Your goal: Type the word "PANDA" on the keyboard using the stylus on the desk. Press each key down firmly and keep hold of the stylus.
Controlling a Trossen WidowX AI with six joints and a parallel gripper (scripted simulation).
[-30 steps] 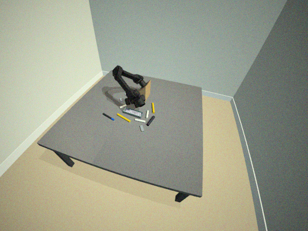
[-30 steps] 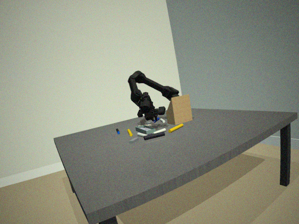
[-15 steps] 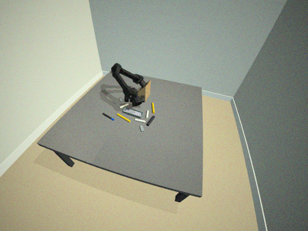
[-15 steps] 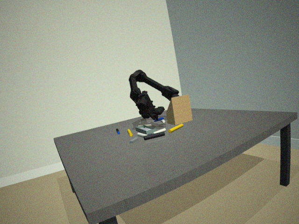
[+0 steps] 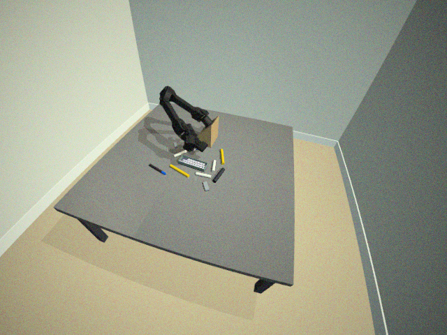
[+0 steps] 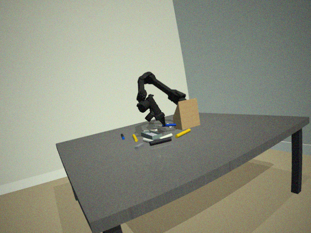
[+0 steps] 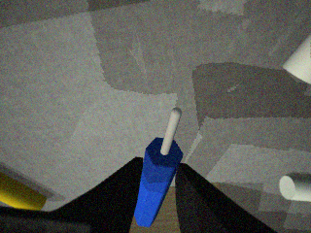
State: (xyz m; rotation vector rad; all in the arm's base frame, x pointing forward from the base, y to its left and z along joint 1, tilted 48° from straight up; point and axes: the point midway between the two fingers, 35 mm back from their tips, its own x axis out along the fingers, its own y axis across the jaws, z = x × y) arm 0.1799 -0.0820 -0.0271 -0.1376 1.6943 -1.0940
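Right now my gripper tip is 30 mm short of the stylus tip, 10 mm to the left of it and 10 mm below it. The rest, counted from my gripper tip: black-and-blue pen (240 mm ahead, 170 mm to the right, 40 mm below); then black cylinder (160 mm ahead, 200 mm to the left, 40 mm below); then blue stylus (right at my gripper tip).
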